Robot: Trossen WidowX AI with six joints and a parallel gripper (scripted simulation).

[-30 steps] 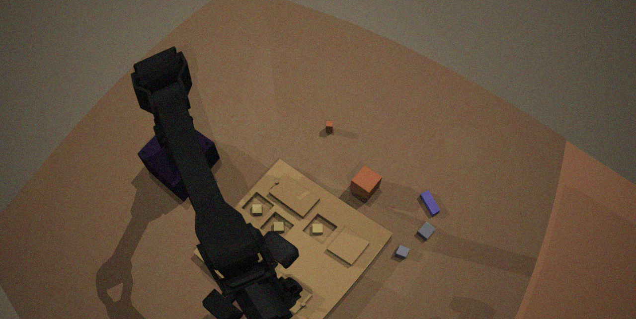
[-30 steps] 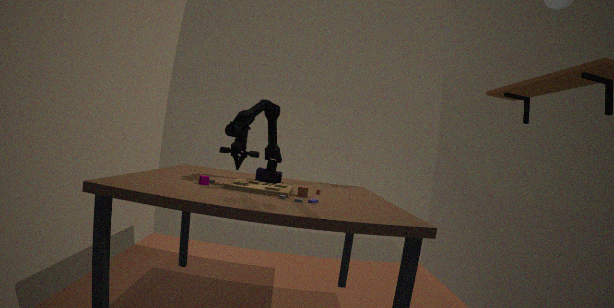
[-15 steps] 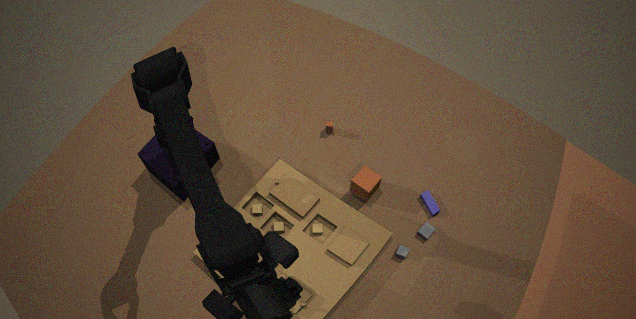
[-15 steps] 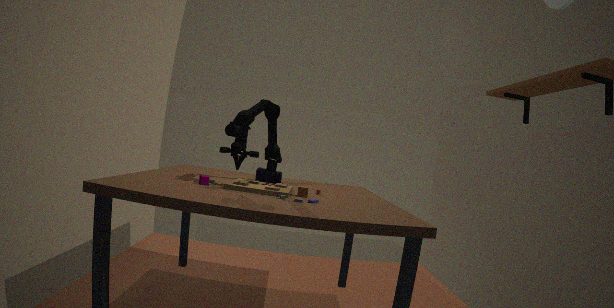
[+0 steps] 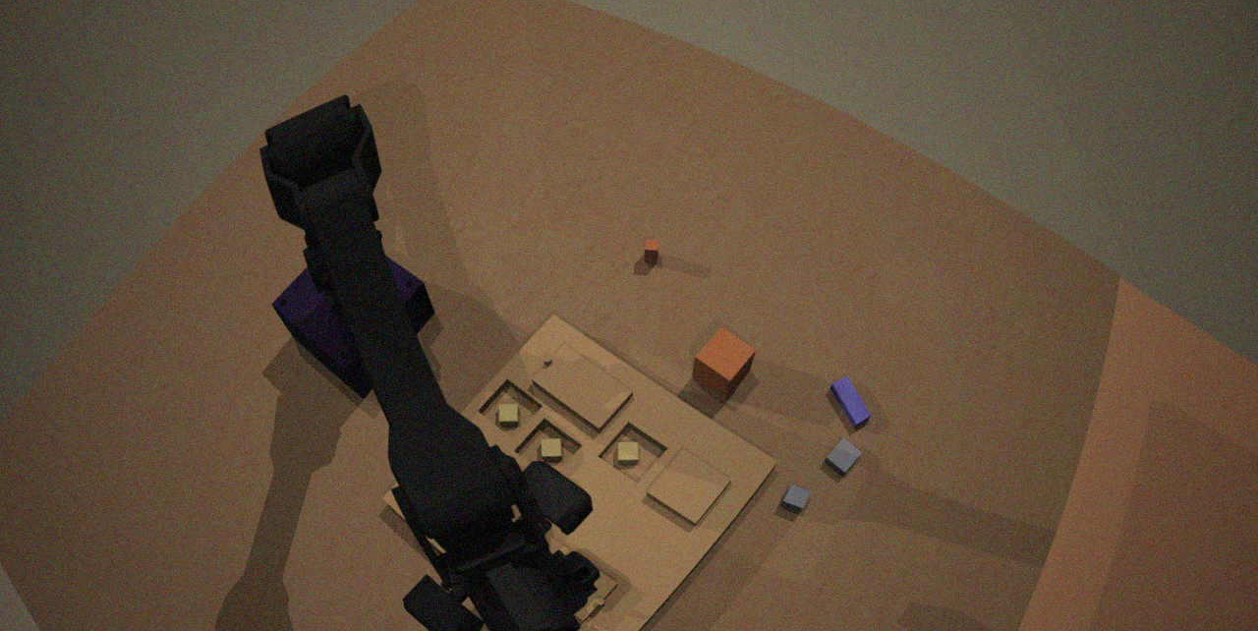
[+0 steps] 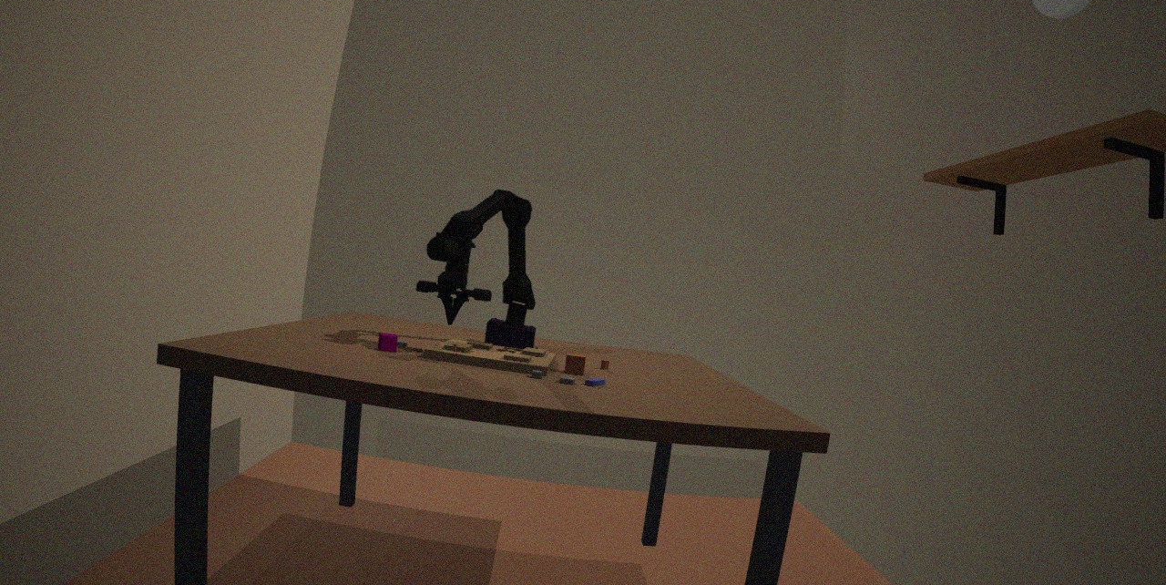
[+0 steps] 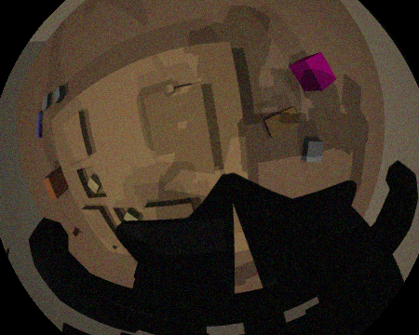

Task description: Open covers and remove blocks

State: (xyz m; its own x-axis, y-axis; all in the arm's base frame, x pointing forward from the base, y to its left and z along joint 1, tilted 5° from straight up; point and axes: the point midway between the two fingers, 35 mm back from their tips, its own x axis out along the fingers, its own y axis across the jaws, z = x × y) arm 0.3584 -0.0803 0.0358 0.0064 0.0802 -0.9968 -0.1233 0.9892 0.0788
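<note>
Now: the tan puzzle board 40 mm behind my gripper tip, 120 mm to the left of it and 60 mm below it. Round my gripper tip: grey block 130 mm to the right, 70 mm below; then magenta cube 110 mm ahead, 120 mm to the right, 60 mm below; then orange cube 30 mm behind, 330 mm to the left, 50 mm below.
</note>
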